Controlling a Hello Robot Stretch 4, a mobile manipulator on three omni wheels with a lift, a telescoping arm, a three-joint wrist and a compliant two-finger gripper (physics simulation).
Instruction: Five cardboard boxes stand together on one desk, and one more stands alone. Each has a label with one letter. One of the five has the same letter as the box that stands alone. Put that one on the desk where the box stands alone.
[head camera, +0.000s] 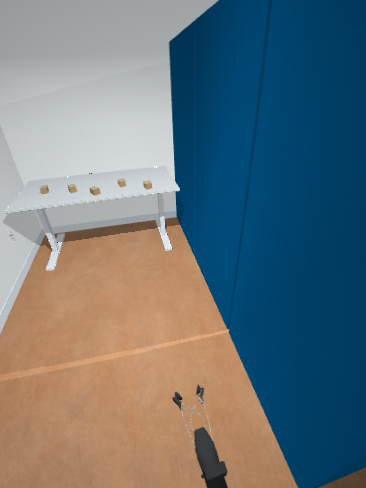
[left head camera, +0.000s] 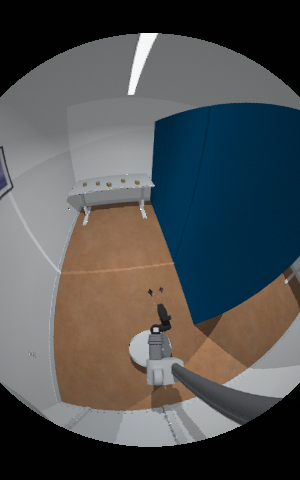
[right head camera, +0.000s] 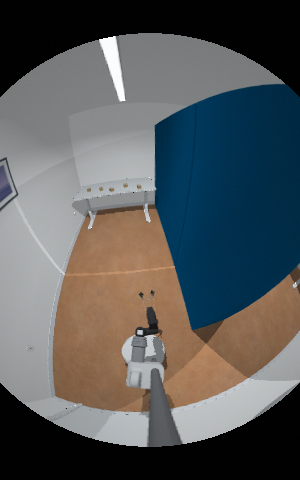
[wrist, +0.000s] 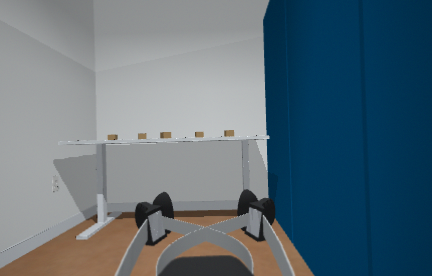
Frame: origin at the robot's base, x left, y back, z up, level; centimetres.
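Seen in the pictures: gripper, fingertip midpoint: (head camera: 186, 388) (left head camera: 154, 287) (right head camera: 145, 290) (wrist: 205, 207).
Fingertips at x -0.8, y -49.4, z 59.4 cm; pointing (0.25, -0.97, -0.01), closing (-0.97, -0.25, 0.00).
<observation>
A point is followed by its place in that frame.
Five small cardboard boxes stand apart on a white desk (head camera: 120, 196) @(x 49.6, y -210.0, z 68.3 cm) (wrist: 180, 141) @(x 58.8, y -208.6, z 66.7 cm) against the far wall. In the head camera view, from left to right, they are the first box (head camera: 44, 189) @(x 123.6, y -224.1, z 73.4 cm), the second box (head camera: 72, 188) @(x 96.4, y -223.0, z 73.3 cm), the third box (head camera: 95, 191) @(x 72.1, y -213.4, z 72.9 cm), the fourth box (head camera: 121, 183) @(x 51.6, y -231.1, z 72.8 cm) and the fifth box (head camera: 147, 185) @(x 25.7, y -222.0, z 73.0 cm). Their letters are too small to read. My gripper (head camera: 189, 395) (left head camera: 156, 291) @(x -0.8, y -49.4, z 59.4 cm) (right head camera: 147, 294) @(x -0.8, y -49.4, z 59.4 cm) (wrist: 205, 207) @(x -0.8, y -49.4, z 59.4 cm) is open and empty, over the floor, well short of the desk. The box that stands alone does not show.
A tall blue partition (head camera: 300, 225) @(x -41.9, y -76.4, z 111.3 cm) (left head camera: 225, 210) @(x -42.6, y -72.8, z 116.8 cm) (right head camera: 230, 210) @(x -44.7, y -61.6, z 124.0 cm) (wrist: 345, 140) runs along the right side up to the desk's right end. A white wall with a picture (left head camera: 4, 172) @(x 134.0, y -85.1, z 152.2 cm) (right head camera: 6, 182) @(x 133.2, y -80.9, z 152.8 cm) is at the left. Part of another desk's leg (left head camera: 292, 276) @(x -307.4, y -55.9, z 10.4 cm) shows beyond the partition at the right.
</observation>
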